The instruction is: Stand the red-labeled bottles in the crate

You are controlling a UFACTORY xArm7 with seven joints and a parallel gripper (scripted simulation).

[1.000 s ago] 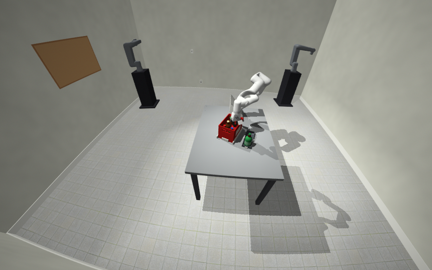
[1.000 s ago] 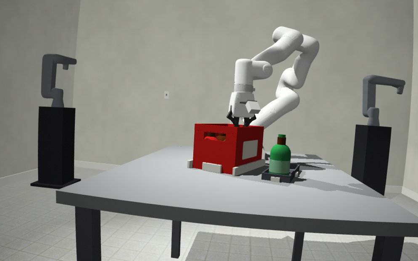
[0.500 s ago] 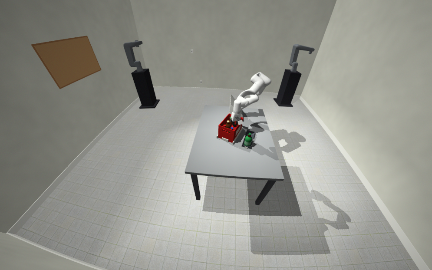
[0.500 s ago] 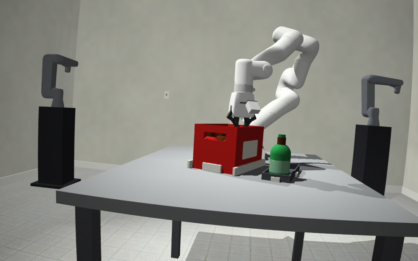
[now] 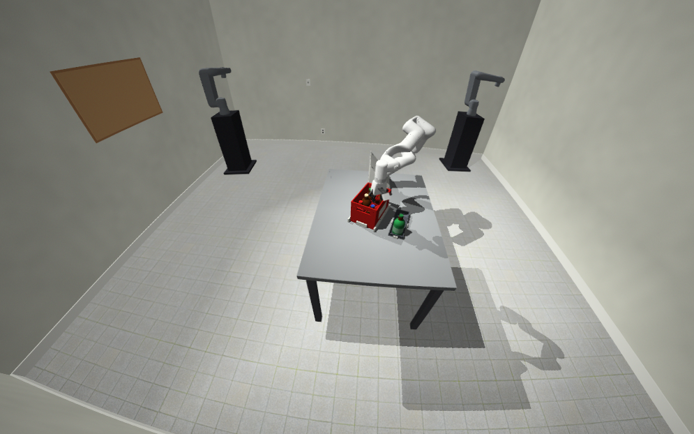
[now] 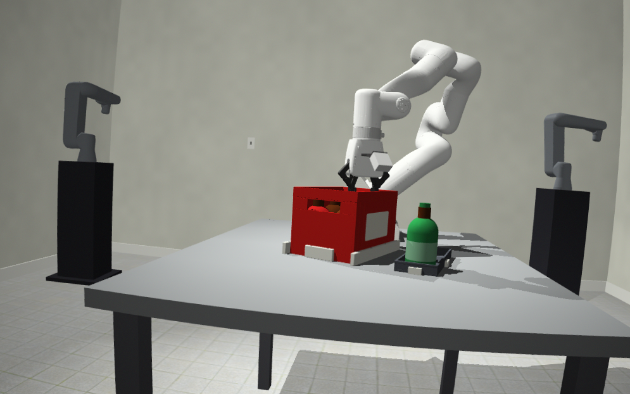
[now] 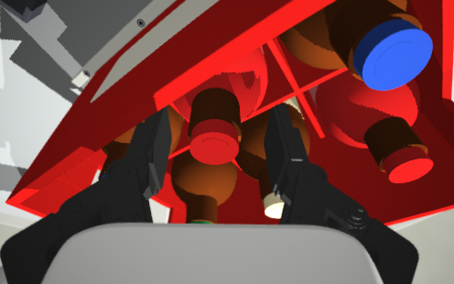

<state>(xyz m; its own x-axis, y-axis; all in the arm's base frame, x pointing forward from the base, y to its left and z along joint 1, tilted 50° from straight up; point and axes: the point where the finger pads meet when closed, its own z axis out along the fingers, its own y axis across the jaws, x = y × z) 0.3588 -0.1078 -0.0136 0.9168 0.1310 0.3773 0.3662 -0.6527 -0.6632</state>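
Now: the red-labeled bottle 70 mm below my hand. The rest, counted from my hand: brown bottle 50 mm behind, 70 mm to the right, 70 mm below; red crate 20 mm behind, 40 mm to the right, 80 mm below; green bottle 170 mm ahead, 130 mm to the left, 80 mm below.
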